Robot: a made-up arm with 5 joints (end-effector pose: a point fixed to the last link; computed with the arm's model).
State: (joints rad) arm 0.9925 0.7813 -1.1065 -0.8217 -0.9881
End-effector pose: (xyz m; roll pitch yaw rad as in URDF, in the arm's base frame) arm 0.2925 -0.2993 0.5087 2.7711 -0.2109 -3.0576
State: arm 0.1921 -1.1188 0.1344 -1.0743 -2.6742
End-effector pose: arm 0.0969 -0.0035 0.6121 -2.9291 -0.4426 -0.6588
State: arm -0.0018 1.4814 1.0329 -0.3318 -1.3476
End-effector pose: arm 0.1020 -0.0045 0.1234 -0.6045 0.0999 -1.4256
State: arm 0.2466 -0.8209 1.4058 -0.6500 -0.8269
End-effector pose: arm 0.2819 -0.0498 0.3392 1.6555 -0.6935 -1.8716
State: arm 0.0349 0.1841 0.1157 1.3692 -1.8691
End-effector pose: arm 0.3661 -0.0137 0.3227 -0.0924 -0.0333 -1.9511
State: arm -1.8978 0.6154 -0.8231 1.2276 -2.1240
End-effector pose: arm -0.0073 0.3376 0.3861 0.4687 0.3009 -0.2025
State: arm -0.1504 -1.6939 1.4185 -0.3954 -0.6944
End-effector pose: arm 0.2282 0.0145 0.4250 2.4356 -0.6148 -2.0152
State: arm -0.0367 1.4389 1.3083 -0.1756 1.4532
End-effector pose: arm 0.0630 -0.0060 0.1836 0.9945 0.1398 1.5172
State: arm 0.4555 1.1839 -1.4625 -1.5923 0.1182
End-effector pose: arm 0.3946 -0.1481 0.4516 3.1201 0.2994 2.6133
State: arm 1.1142 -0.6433 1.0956 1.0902 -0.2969
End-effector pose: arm 0.1655 -0.1384 0.2984 0.0096 -0.0266 -1.4599
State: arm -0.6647 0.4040 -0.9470 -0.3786 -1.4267
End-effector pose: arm 0.3535 0.1910 0.5738 2.4946 -0.0576 -0.9822
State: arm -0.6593 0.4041 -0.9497 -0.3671 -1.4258
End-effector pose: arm 0.3547 0.1898 0.5738 2.4857 -0.0589 -0.9878
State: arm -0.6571 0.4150 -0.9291 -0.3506 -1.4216
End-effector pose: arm 0.3605 0.1933 0.5661 2.4380 -0.0652 -0.9903
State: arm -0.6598 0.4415 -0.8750 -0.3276 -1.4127
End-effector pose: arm 0.3719 0.2033 0.5464 2.3349 -0.0792 -0.9866
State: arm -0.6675 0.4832 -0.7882 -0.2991 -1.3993
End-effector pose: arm 0.3862 0.2179 0.5134 2.1784 -0.1010 -0.9733
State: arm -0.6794 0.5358 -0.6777 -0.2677 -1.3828
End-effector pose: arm 0.3986 0.2334 0.4687 1.9840 -0.1277 -0.9472
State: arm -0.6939 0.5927 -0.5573 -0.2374 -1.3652
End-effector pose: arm 0.4049 0.2457 0.4181 1.7752 -0.1537 -0.9086
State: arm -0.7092 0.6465 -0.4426 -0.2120 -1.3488
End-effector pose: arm 0.4040 0.2528 0.3694 1.5790 -0.1733 -0.8630
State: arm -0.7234 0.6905 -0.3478 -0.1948 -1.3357
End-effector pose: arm 0.3983 0.2552 0.3299 1.4203 -0.1844 -0.8196
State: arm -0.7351 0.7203 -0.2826 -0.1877 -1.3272
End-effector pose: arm 0.3918 0.2555 0.3038 1.3162 -0.1888 -0.7869
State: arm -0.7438 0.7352 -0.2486 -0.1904 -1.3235
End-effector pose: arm 0.3871 0.2558 0.2911 1.2690 -0.1899 -0.7683
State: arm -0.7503 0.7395 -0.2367 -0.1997 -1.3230
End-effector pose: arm 0.3847 0.2569 0.2876 1.2620 -0.1899 -0.7603
